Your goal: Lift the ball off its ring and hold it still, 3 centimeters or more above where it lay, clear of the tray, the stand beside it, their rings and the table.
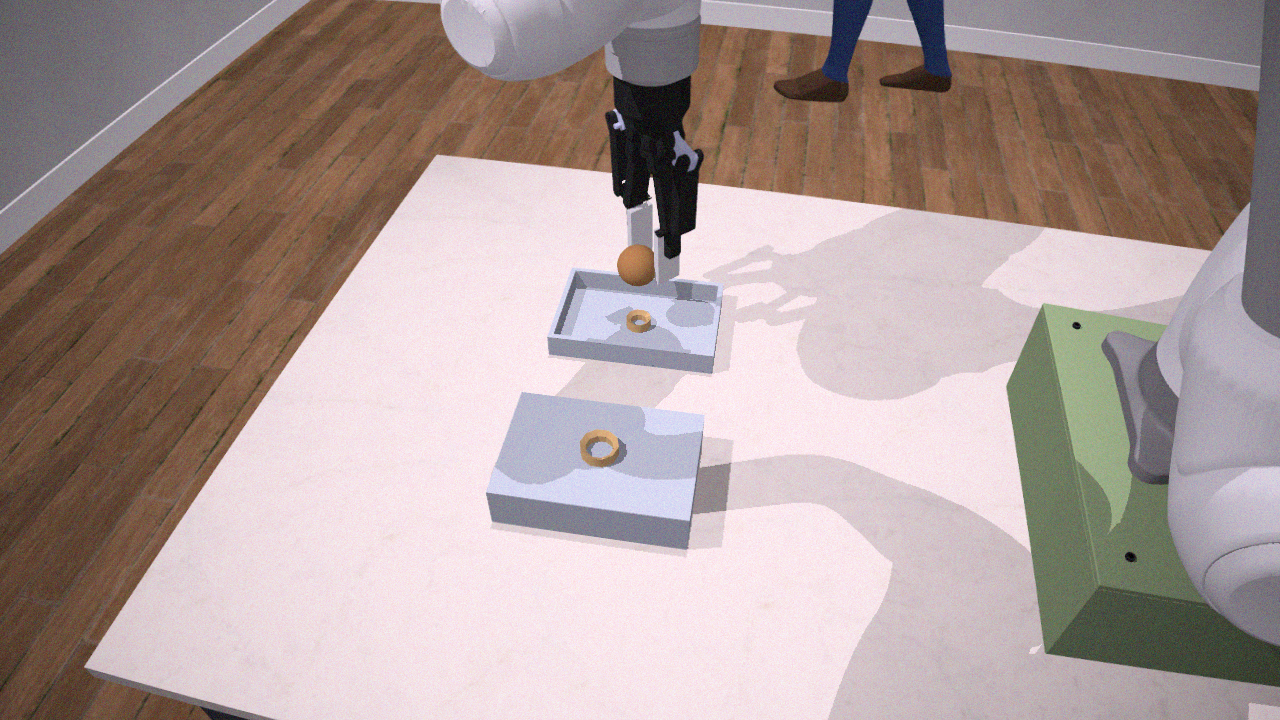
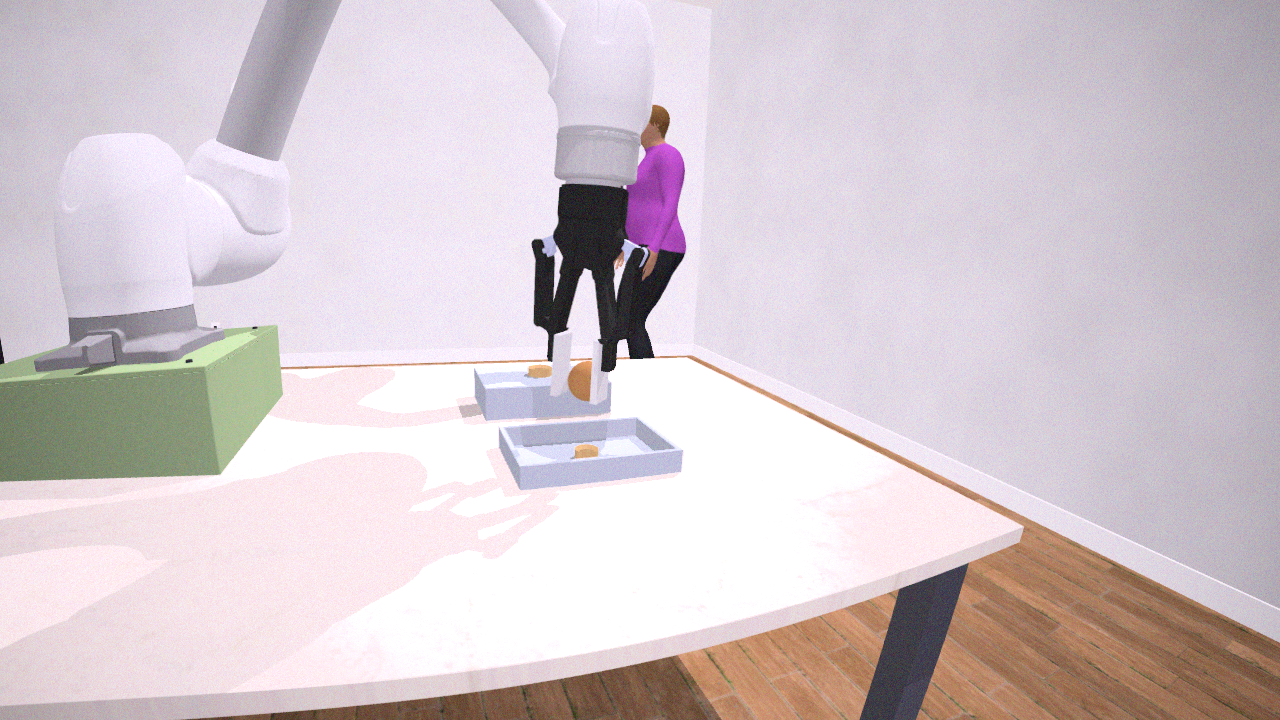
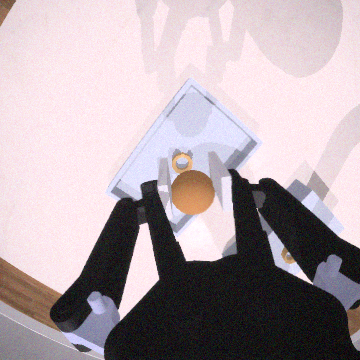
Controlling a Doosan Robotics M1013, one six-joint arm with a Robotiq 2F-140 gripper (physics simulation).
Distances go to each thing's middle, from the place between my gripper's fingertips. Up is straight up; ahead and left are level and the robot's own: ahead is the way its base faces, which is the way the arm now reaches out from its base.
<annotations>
I see the orange ball [image 1: 635, 265] 1 cm ahead of my hand, 2 cm to the left of it and 1 cm above it. Round my hand: shallow tray [image 1: 674, 325]: 1 cm ahead, 1 cm to the left, 7 cm below; box-shaped stand [image 1: 629, 473]: 25 cm to the left, 5 cm below.
</annotations>
